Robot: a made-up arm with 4 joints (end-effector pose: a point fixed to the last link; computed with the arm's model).
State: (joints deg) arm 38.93 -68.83 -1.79 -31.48
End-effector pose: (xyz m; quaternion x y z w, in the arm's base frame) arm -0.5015 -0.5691 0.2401 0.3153 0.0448 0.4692 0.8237
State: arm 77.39 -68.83 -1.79 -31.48
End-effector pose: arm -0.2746 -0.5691 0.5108 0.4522 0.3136 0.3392 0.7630
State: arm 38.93 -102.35 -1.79 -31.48
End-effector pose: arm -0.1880 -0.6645 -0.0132 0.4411 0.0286 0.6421 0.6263
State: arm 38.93 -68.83 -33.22 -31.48
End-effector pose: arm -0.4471 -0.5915 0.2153 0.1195 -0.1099 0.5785 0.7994
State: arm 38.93 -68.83 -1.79 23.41
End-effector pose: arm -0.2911 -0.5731 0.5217 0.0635 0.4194 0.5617 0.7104
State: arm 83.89 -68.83 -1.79 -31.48
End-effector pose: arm -0.2207 -0.5691 0.5389 0.4707 0.3563 0.3130 0.7440
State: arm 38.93 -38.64 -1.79 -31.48
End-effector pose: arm -0.7067 -0.3038 0.4058 0.1787 0.0561 0.2788 0.9419
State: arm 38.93 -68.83 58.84 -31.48
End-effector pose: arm -0.5342 -0.5328 0.3487 0.6149 0.3237 0.1686 0.6990
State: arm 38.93 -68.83 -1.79 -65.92
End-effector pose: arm -0.5507 -0.4192 0.0784 0.4400 -0.2011 0.3548 0.8000
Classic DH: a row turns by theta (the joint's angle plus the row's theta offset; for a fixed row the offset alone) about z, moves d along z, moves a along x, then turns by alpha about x. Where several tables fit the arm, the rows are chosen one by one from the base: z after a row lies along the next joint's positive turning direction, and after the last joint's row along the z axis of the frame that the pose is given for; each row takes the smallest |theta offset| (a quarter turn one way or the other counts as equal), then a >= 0, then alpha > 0; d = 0 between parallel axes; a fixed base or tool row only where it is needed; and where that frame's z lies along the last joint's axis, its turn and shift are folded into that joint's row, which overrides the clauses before.
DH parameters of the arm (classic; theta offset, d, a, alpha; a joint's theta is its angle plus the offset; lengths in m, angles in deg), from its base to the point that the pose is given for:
base (fixed): 0 0.0502 0 -90
joint 1: 0 0.0524 -0.1496 -90
joint 2: -90 0.0496 0.1066 -90
joint 3: 90 -0.3754 0.0663 90
joint 4: -90 0.0082 0.381 -90
tool (fixed): 180 0.0176 0 0

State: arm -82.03 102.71 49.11 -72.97
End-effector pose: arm 0.2725 0.4705 0.3013 -0.3148 0.6248 0.6877 0.1939
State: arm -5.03 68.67 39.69 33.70
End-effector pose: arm -0.4807 0.6614 0.1892 0.4404 0.0068 -0.4076 0.7999
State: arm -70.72 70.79 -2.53 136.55
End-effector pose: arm -0.2691 0.1766 0.0844 0.5670 0.4536 0.1190 0.6772
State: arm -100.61 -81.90 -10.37 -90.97
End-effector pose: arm 0.4028 -0.3221 -0.1403 0.1229 0.7424 -0.6447 0.1348
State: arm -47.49 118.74 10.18 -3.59
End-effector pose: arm 0.1984 0.6659 0.2828 0.3623 -0.2877 -0.7781 0.4250
